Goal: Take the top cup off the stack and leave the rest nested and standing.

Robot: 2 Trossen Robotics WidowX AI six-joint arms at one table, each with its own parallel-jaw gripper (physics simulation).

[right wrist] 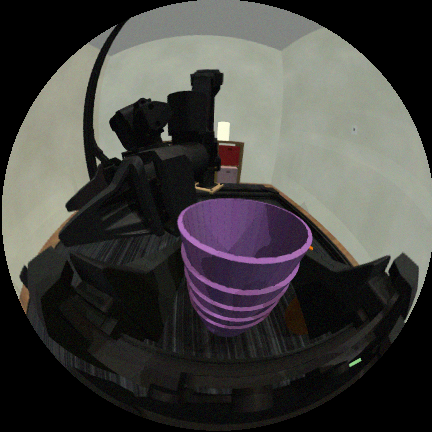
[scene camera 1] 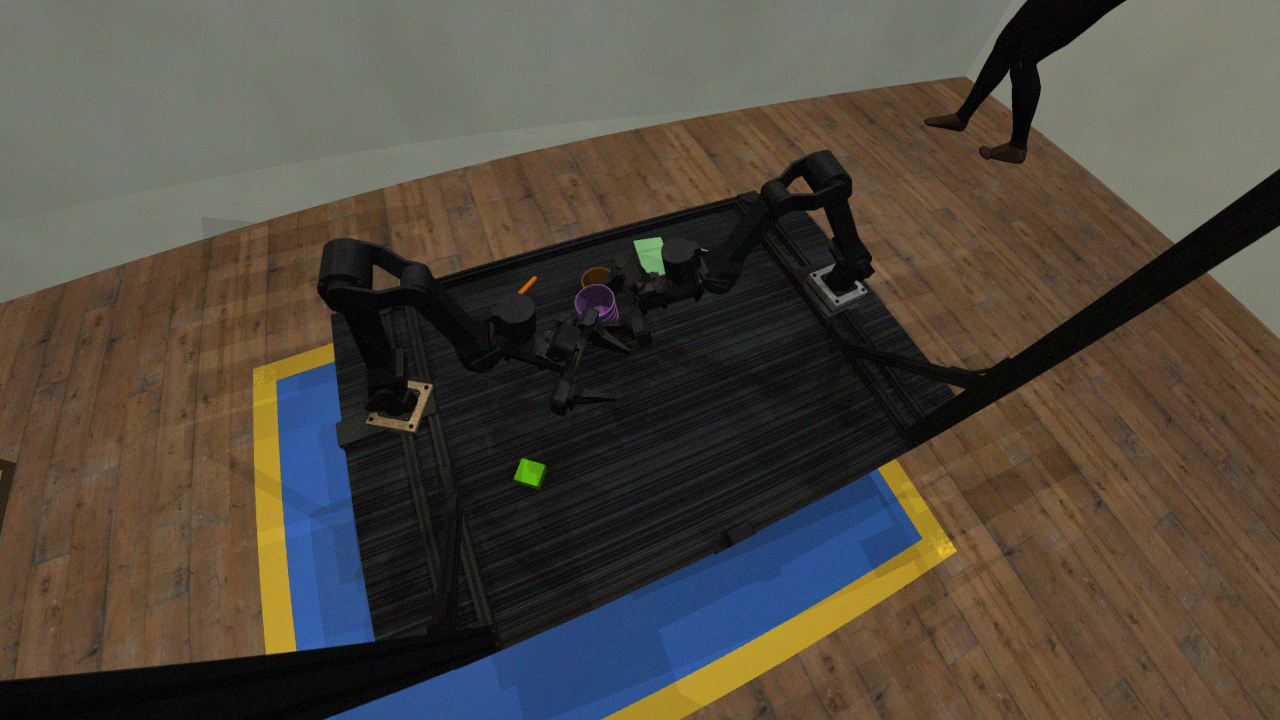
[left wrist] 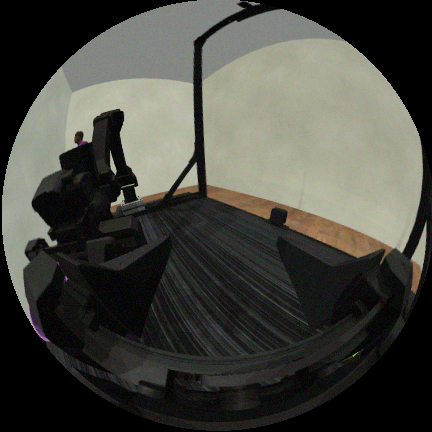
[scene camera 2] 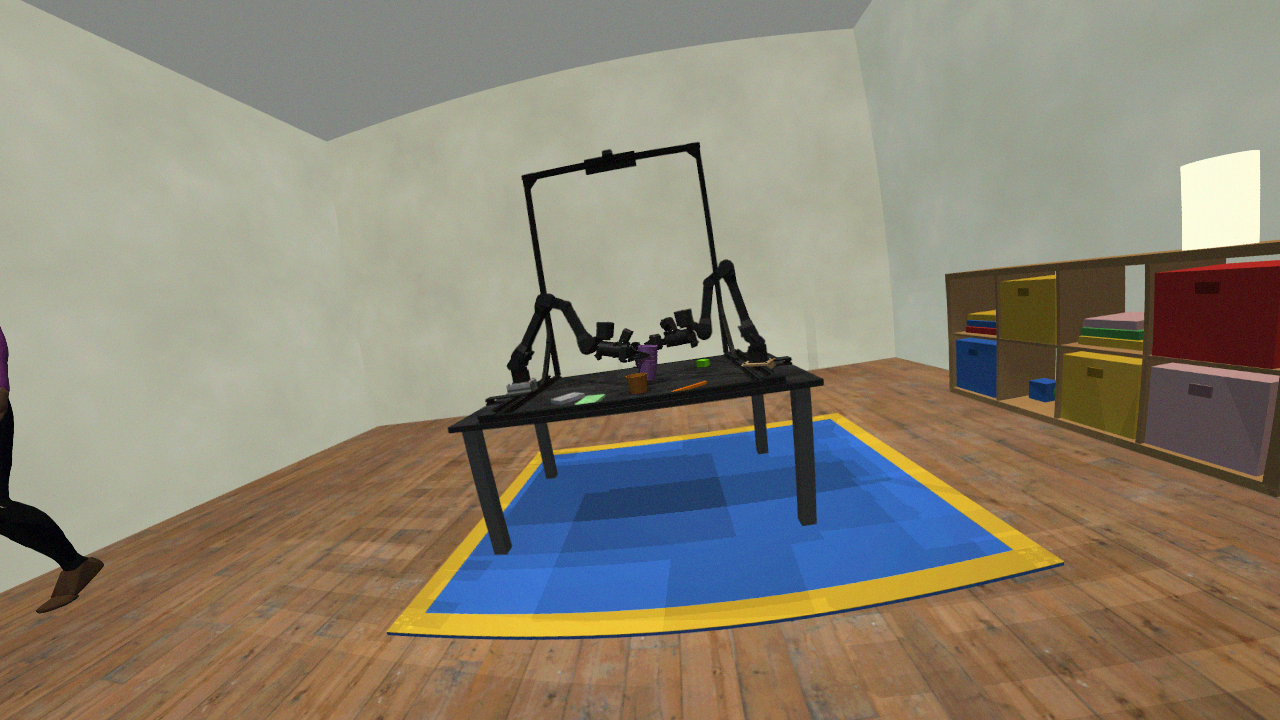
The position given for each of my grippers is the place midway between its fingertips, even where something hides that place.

In view: my left gripper (left wrist: pixel 224 241) and my right gripper (scene camera 1: pixel 589 311).
My left gripper also shows in the right wrist view (right wrist: pixel 63 219). My right gripper also shows in the right wrist view (right wrist: pixel 237 244) and in scene camera 2 (scene camera 2: pixel 651 354).
